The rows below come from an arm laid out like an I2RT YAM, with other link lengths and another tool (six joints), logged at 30 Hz.
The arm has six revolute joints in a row. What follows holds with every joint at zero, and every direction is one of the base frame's.
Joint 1 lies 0.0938 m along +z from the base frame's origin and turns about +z.
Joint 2 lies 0.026 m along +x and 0.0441 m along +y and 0.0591 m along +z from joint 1 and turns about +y.
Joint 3 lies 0.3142 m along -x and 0.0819 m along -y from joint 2 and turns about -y.
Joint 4 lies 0.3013 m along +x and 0.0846 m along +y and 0.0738 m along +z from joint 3 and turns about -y.
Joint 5 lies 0.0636 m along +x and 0.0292 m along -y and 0.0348 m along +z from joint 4 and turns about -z.
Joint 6 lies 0.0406 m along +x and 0.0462 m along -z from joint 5 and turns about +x.
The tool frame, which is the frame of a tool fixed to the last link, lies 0.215 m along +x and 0.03 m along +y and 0.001 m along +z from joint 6; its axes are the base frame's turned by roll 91.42, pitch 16.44 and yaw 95.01 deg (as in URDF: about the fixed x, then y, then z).
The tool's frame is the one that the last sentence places.
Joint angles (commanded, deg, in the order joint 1, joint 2, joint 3, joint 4, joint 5, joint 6), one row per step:
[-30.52 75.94 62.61 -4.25 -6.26 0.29]
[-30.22 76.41 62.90 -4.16 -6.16 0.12]
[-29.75 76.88 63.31 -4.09 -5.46 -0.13]
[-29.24 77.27 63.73 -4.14 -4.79 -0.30]
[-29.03 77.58 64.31 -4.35 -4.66 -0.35]
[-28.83 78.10 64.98 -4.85 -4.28 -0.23]
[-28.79 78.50 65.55 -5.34 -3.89 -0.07]
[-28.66 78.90 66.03 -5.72 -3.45 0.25]
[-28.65 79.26 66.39 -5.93 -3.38 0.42]
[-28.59 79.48 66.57 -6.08 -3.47 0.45]
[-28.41 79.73 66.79 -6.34 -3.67 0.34]
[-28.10 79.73 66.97 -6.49 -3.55 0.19]
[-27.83 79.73 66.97 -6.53 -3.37 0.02]
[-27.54 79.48 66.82 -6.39 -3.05 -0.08]
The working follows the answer.
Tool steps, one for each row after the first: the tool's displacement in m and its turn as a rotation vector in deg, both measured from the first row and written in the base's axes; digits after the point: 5 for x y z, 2 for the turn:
[0.00300 0.00112 -0.00094 -0.13 0.16 0.26]
[0.00596 0.00118 -0.00095 -0.54 0.35 0.13]
[0.00870 0.00201 -0.00068 -0.85 0.54 0.06]
[0.01084 0.00254 0.00140 -0.96 0.52 0.16]
[0.01294 0.00173 0.00095 -0.78 0.84 -0.04]
[0.01390 -0.00031 0.00063 -0.60 1.12 -0.41]
[0.01517 -0.00176 -0.00001 -0.29 1.32 -0.80]
[0.01648 -0.00271 -0.00066 -0.07 1.45 -0.91]
[0.01756 -0.00216 -0.00160 0.07 1.60 -0.77]
[0.01920 0.00001 -0.00301 0.17 1.86 -0.36]
[0.02022 0.00240 -0.00199 -0.02 1.91 -0.12]
[0.02088 0.00423 -0.00233 -0.20 2.04 0.03]
[0.02071 0.00601 -0.00093 -0.49 1.92 0.05]

Tool pose at each row, in the base's axes (x y z in m, rotation vector in deg; rounded; the steps above come from the unrounded poses):
[0.51763 -0.21775 0.35530 83.48 74.73 39.19]
[0.52062 -0.21663 0.35436 83.31 75.08 39.16]
[0.52358 -0.21657 0.35435 83.15 75.20 38.65]
[0.52633 -0.21574 0.35462 83.04 75.33 38.25]
[0.52847 -0.21521 0.35670 82.89 75.42 38.24]
[0.53056 -0.21602 0.35625 83.30 75.47 38.04]
[0.53152 -0.21806 0.35593 83.80 75.35 37.75]
[0.53280 -0.21951 0.35529 84.37 75.14 37.59]
[0.53410 -0.22046 0.35464 84.68 75.11 37.60]
[0.53519 -0.21992 0.35370 84.78 75.31 37.70]
[0.53683 -0.21774 0.35228 84.77 75.83 37.86]
[0.53785 -0.21535 0.35331 84.51 76.10 37.85]
[0.53851 -0.21353 0.35297 84.34 76.35 37.73]
[0.53834 -0.21174 0.35437 84.03 76.32 37.61]

